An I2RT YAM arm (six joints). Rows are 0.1 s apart.
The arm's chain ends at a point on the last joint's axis. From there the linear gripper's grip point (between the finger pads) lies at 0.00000 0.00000 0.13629 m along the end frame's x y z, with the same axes.
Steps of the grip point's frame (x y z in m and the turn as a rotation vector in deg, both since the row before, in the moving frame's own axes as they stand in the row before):
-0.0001 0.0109 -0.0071 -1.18 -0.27 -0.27
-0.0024 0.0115 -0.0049 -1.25 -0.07 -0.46
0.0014 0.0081 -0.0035 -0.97 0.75 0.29
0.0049 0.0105 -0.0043 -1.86 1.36 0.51
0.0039 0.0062 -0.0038 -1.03 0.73 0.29
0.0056 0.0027 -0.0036 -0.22 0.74 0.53
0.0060 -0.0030 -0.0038 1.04 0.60 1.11
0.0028 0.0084 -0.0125 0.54 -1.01 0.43
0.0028 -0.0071 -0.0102 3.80 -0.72 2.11
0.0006 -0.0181 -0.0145 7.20 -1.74 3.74
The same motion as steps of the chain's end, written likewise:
0.0005 0.0081 -0.0071 -1.18 -0.27 -0.27
-0.0022 0.0085 -0.0049 -1.25 -0.07 -0.46
-0.0004 0.0058 -0.0035 -0.97 0.75 0.29
0.0017 0.0061 -0.0042 -1.86 1.36 0.51
0.0022 0.0037 -0.0038 -1.03 0.73 0.29
0.0038 0.0022 -0.0036 -0.22 0.74 0.53
0.0045 -0.0005 -0.0038 1.04 0.60 1.11
0.0052 0.0097 -0.0125 0.54 -1.01 0.43
0.0043 0.0020 -0.0099 3.80 -0.72 2.11
0.0042 -0.0009 -0.0134 7.20 -1.74 3.74

